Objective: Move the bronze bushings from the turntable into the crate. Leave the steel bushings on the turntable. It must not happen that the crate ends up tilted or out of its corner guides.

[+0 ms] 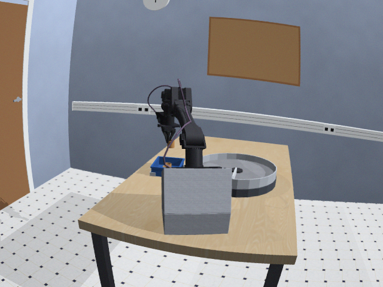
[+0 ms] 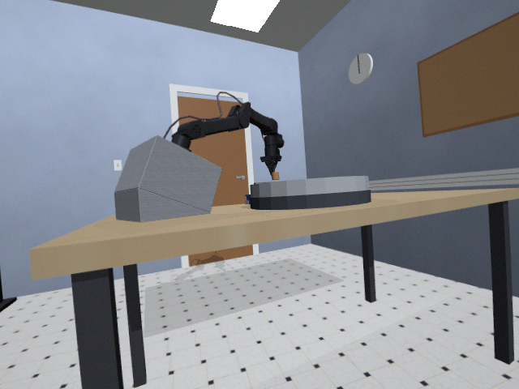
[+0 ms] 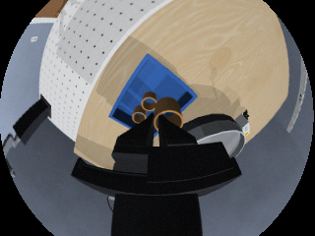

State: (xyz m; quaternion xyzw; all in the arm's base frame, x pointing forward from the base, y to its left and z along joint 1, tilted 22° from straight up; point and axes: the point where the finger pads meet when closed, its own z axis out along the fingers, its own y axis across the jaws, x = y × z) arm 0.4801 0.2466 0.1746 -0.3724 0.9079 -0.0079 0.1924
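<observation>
Right now my hand is 4 cm past the blue crate, 2 cm to the left of it and 13 cm above it. The rest, counted from my hand: grey turntable (5 cm behind, 38 cm to the right, 10 cm below).
</observation>
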